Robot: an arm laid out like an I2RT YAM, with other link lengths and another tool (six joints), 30 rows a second.
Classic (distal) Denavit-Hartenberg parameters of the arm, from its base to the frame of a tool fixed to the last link. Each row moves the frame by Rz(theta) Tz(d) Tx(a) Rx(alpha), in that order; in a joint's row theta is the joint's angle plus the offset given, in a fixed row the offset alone. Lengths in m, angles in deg.
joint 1: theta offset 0; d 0.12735; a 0.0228; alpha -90
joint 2: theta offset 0; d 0; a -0.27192; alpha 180
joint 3: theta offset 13.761; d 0; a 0.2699; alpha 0
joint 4: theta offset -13.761; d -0.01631; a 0.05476; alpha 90
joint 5: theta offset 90; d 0.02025; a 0; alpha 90
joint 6: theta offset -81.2; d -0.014; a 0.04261; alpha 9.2
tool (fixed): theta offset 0; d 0.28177; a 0; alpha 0
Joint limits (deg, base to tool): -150..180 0..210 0..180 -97..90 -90..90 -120..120
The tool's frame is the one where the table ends.
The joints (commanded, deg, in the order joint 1, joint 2, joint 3, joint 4, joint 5, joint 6), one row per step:
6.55, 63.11, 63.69, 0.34, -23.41, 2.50
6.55, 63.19, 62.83, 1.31, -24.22, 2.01
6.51, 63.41, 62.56, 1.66, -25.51, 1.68
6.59, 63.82, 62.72, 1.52, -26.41, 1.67
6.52, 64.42, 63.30, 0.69, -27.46, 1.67
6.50, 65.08, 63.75, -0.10, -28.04, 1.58
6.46, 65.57, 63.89, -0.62, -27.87, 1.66
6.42, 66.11, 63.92, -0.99, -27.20, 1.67
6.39, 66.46, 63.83, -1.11, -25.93, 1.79
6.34, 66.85, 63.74, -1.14, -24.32, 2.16
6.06, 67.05, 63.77, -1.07, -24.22, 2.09
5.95, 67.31, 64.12, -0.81, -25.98, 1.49
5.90, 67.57, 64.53, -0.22, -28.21, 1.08
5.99, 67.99, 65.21, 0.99, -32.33, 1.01
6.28, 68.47, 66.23, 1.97, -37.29, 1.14
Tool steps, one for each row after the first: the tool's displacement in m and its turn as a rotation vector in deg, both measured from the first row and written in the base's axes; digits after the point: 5 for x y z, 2 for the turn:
-0.00117, 0.00349, -0.00432, -0.43, -0.28, 0.80
-0.00343, 0.00827, -0.00704, -0.75, -0.32, 2.05
-0.00424, 0.01231, -0.00924, -0.80, 0.06, 3.03
-0.00420, 0.01581, -0.01215, -0.88, 0.90, 4.02
-0.00251, 0.01813, -0.01655, -1.02, 1.84, 4.58
0.00098, 0.01750, -0.02128, -1.02, 2.76, 4.38
0.00629, 0.01522, -0.02686, -1.09, 3.64, 3.67
0.01237, 0.01066, -0.03105, -1.07, 4.27, 2.38
0.01968, 0.00446, -0.03509, -0.85, 4.97, 0.71
0.02198, 0.00208, -0.03606, -0.91, 5.03, 0.33
0.01794, 0.00815, -0.03349, -1.33, 4.38, 1.99
0.01197, 0.01600, -0.02866, -1.56, 3.41, 4.18
-0.00063, 0.03059, -0.01942, -1.46, 1.86, 8.37
-0.01824, 0.04786, -0.00906, -1.30, 0.35, 13.60

